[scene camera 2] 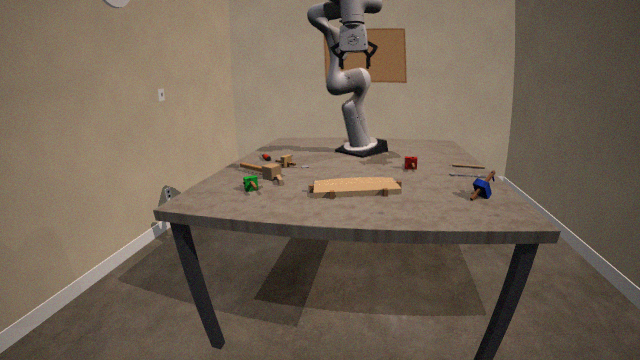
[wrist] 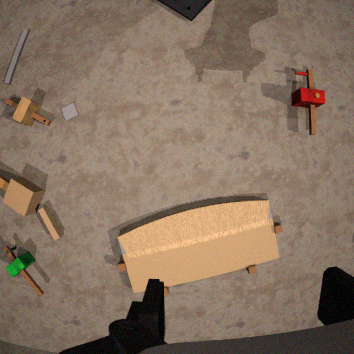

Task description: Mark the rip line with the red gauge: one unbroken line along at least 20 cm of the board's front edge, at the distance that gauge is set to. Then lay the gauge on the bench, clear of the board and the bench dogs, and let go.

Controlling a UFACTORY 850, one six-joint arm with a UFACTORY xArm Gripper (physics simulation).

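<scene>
The red gauge (scene camera 2: 410, 163) (wrist: 302, 97) lies on the bench behind and to the right of the board; its red block sits on a brown beam. The pale board (scene camera 2: 356, 187) (wrist: 205, 262) lies on the bench with a curved, rough back edge and a straight front edge. Small brown bench dogs (scene camera 2: 332, 194) (wrist: 252, 269) stand at its front edge and ends. No line shows on the board's front part in the wrist view. My gripper (scene camera 2: 354, 66) (wrist: 246, 301) is open and empty, high above the bench, pointing down.
A green gauge (scene camera 2: 250, 183) (wrist: 20, 264), a wooden mallet (scene camera 2: 271, 171) (wrist: 22, 196) and a pale wooden gauge (scene camera 2: 286, 160) (wrist: 22, 110) lie on the left. A blue gauge (scene camera 2: 482, 188) lies at the right. A small grey square (wrist: 70, 111) and a grey bar (wrist: 17, 56) also lie on the bench.
</scene>
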